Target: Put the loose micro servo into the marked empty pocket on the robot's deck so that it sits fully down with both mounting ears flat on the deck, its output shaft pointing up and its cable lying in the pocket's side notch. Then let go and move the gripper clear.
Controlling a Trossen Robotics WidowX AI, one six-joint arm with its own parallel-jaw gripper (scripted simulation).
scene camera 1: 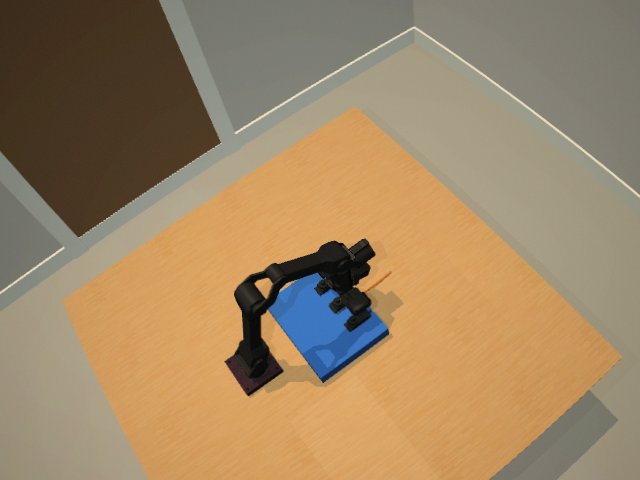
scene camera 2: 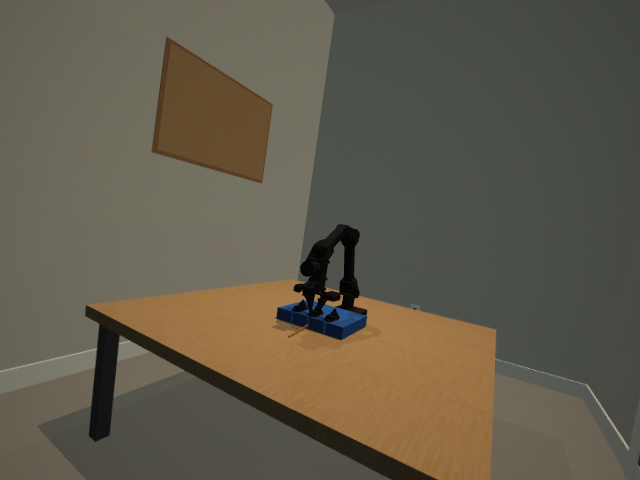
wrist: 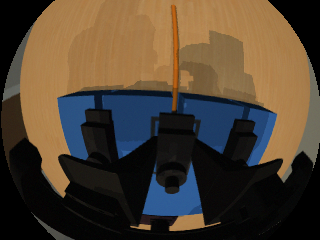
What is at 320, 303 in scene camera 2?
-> My gripper.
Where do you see a blue deck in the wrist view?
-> At 187, 201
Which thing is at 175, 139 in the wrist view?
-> A black micro servo.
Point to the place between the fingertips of my gripper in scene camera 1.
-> At 346, 298
